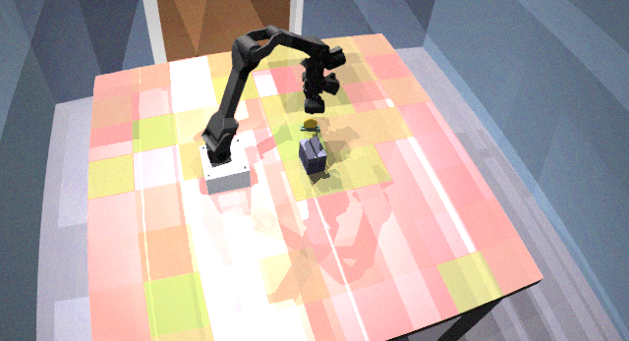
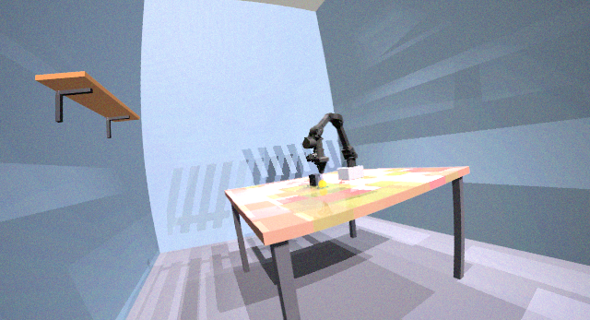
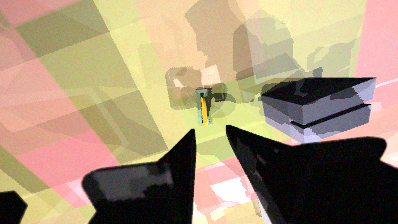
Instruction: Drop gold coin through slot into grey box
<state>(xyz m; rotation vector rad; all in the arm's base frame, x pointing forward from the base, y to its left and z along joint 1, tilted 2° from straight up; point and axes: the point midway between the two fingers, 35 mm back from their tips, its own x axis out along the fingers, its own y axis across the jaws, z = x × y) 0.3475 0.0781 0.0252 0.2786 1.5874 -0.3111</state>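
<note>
Right now the thin gold coin is 6 cm below my gripper tip.
</note>
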